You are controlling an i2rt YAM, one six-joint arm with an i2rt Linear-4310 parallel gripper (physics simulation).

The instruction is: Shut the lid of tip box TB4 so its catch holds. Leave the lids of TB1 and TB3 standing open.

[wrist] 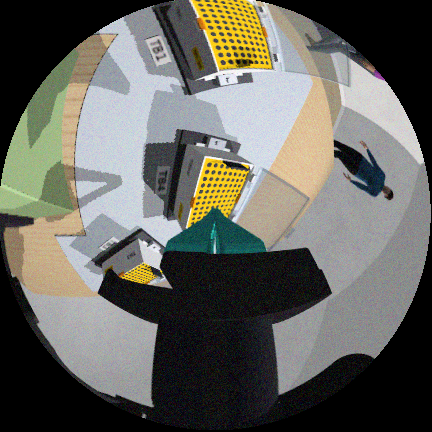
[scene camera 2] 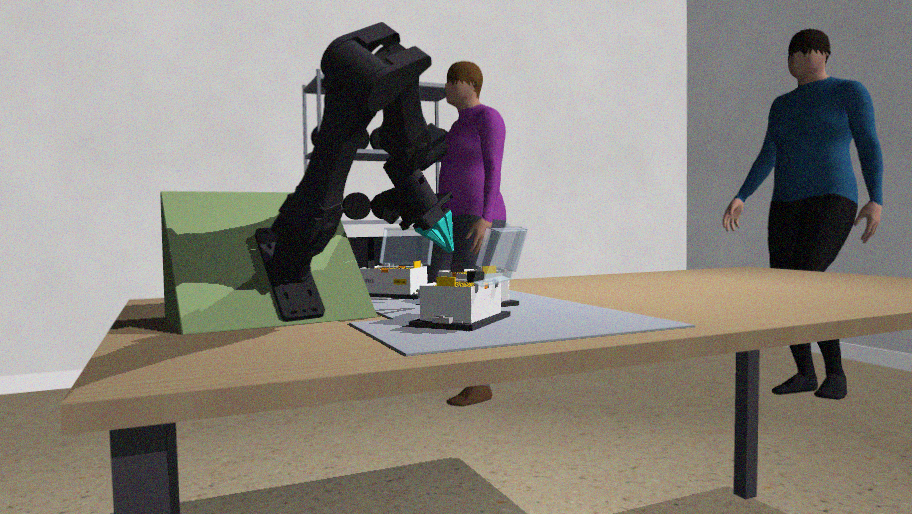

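Observation:
Tip box TB4 [wrist: 182, 172] [scene camera 2: 505, 291] is a white box with a yellow perforated tip rack, near the middle of the wrist view. In the scene view it is mostly hidden behind the front box. Its clear lid [wrist: 277, 200] stands open on the right in the wrist view. Box TB1 [wrist: 187, 55] [scene camera 2: 403, 282] stands at the back with its lid [wrist: 320, 60] [scene camera 2: 402, 245] open. Box TB3 [wrist: 125, 257] [scene camera 2: 453, 303] is nearest the scene camera; its lid is hard to separate from TB4's. My gripper [scene camera 2: 452, 247] [wrist: 214, 212] is shut and empty, its teal tips above the boxes.
The boxes stand on a grey-blue mat [scene camera 2: 593, 319] [wrist: 115, 145] on the wooden table [scene camera 2: 734, 293]. A green wedge [scene camera 2: 223, 210] [wrist: 25, 165] stands beside the arm's base. A metal shelf unit [scene camera 2: 306, 121], a person in purple [scene camera 2: 472, 159] and a person in blue [scene camera 2: 814, 140] are behind.

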